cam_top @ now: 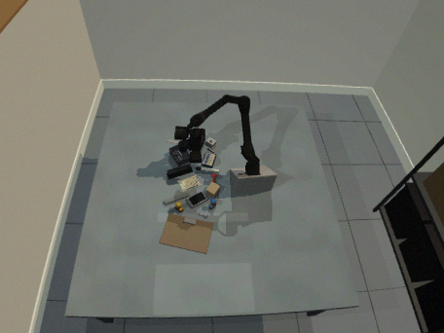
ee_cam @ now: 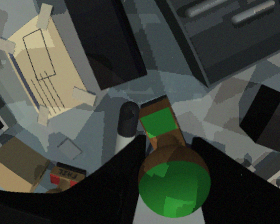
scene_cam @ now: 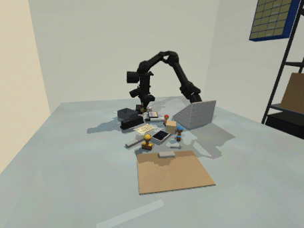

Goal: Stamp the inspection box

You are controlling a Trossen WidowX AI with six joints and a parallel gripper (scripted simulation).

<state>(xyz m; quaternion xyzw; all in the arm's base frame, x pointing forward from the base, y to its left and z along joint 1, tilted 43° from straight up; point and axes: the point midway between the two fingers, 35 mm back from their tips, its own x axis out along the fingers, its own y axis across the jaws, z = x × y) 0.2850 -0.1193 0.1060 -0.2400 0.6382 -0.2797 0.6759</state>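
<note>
My gripper tip is 10 mm short of the ink pad, 230 mm to the right of it and 70 mm above it. From my gripper tip the other things lie so: long black block (90 mm ahead, 50 mm to the left, 60 mm below); then green stamp (right at my gripper tip); then dark tray (80 mm ahead, 60 mm to the right, 60 mm below).
</note>
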